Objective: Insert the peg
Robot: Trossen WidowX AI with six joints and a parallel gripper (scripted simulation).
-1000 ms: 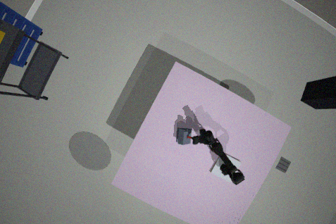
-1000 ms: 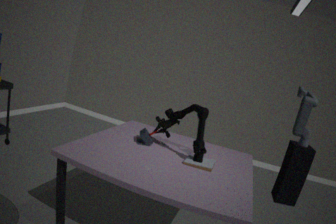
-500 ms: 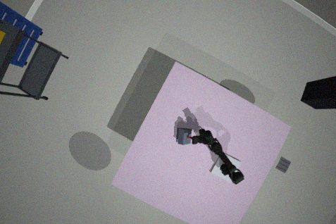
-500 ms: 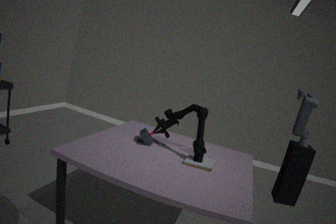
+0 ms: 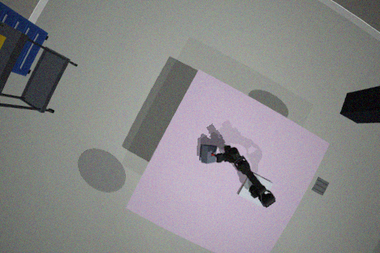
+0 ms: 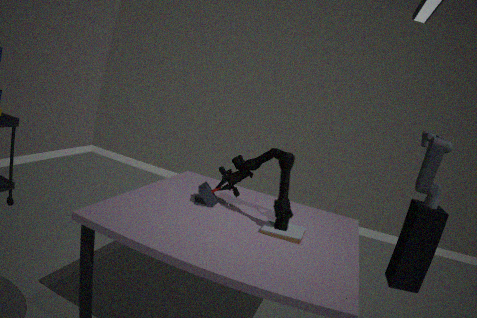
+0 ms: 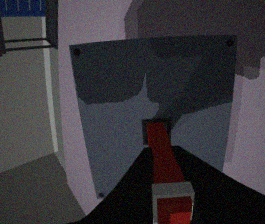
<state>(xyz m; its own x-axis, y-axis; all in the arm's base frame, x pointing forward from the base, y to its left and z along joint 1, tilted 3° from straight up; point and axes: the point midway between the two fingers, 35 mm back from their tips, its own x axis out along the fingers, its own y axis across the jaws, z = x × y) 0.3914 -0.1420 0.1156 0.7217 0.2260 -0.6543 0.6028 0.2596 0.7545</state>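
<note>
The grey sloped panel is 40 mm below my gripper tip, 40 mm ahead of it and 20 mm to the left of it. From my gripper tip the other things lie so: red peg 10 mm behind, 10 mm above.
</note>
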